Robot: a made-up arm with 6 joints.
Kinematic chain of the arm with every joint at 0, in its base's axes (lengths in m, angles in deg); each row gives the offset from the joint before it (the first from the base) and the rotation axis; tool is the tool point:
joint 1: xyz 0 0 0.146 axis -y
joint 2: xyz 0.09 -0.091 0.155 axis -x
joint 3: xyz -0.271 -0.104 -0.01 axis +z
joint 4: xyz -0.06 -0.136 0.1 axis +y
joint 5: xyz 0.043 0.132 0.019 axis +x
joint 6: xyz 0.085 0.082 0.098 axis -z
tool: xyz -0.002 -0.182 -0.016
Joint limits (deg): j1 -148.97..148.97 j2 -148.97..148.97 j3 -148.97..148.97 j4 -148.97..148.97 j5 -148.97..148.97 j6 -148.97..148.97
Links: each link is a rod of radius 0.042 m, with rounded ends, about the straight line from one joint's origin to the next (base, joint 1, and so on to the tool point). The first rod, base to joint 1, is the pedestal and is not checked.
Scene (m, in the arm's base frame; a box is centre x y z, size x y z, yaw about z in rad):
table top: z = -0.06
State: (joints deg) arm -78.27 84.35 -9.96 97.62 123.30 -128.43
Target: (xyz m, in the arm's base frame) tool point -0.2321 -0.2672 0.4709
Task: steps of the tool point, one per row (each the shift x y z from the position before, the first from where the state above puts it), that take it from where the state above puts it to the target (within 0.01 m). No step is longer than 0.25 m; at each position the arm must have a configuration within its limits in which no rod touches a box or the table.
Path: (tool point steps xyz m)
1: -0.1857 -0.0510 0.1302
2: -0.2324 0.0149 0.0215
3: -0.1908 0.0846 -0.0827

